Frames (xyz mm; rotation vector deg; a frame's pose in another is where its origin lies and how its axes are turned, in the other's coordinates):
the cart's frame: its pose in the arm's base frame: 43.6 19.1 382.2 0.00 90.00 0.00
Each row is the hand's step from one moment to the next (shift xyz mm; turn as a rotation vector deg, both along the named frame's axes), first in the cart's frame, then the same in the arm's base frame.
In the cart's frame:
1: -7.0 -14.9 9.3 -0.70 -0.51 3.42
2: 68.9 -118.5 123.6 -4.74 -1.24 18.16
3: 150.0 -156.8 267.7 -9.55 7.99 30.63
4: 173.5 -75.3 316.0 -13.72 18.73 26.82
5: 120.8 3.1 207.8 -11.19 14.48 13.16
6: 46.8 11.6 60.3 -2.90 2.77 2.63
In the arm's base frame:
1: 9.3 -14.9 7.0 3.42 -0.51 0.70
2: 123.6 -118.5 -68.9 18.16 -1.24 4.74
3: 267.7 -156.8 -150.0 30.63 7.99 9.55
4: 316.0 -75.3 -173.5 26.82 18.73 13.72
5: 207.8 3.1 -120.8 13.16 14.48 11.19
6: 60.3 11.6 -46.8 2.63 2.77 2.90

